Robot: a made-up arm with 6 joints.
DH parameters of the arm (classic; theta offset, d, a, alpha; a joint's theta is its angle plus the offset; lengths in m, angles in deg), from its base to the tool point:
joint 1: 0 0.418 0 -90
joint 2: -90 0 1.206 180
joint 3: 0 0 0 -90
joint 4: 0 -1.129 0 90
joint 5: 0 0.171 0 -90
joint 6: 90 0 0 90
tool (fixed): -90 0 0 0
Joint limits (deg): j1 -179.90..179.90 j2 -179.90..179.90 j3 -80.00..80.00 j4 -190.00..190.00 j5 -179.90..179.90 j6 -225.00..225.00
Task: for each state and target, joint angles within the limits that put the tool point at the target. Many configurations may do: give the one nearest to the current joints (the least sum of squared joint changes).
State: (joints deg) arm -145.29 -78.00 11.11 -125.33 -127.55 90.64
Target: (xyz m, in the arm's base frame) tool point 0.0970 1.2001 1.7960
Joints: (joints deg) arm -90.65 -78.55 19.94 -119.16 -127.55 90.64
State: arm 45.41 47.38 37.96 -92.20 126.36 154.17
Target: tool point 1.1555 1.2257 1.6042
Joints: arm 46.45 27.03 41.27 -92.33 126.36 154.17
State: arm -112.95 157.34 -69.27 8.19 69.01 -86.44
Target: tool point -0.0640 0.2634 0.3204
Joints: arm -115.27 179.79 -80.00 5.18 69.01 -86.44
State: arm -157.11 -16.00 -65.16 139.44 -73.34 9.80
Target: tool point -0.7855 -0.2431 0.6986
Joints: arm -171.43 6.84 -53.02 136.13 -73.34 9.80
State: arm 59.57 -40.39 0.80 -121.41 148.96 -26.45
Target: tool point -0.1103 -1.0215 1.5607
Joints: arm 88.25 -89.14 -0.66 -117.57 148.96 -26.45
